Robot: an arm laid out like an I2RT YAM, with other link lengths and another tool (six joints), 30 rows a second.
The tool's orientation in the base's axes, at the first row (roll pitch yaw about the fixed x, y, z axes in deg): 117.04 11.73 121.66
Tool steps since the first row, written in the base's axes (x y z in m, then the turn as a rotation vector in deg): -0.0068 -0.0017 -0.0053 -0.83 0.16 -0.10; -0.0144 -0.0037 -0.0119 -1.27 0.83 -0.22; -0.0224 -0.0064 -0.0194 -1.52 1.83 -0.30; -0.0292 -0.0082 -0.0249 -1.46 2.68 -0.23; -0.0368 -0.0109 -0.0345 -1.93 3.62 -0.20; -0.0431 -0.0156 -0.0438 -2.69 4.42 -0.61
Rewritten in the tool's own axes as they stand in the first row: 0.0032 -0.0073 -0.0038 0.58 -0.27 -0.56; 0.0067 -0.0160 -0.0078 1.39 -0.24 -0.60; 0.0101 -0.0260 -0.0119 2.37 0.01 -0.38; 0.0132 -0.0335 -0.0157 3.03 0.43 -0.03; 0.0168 -0.0451 -0.0186 4.05 0.68 -0.06; 0.0181 -0.0569 -0.0213 5.19 0.42 -0.18
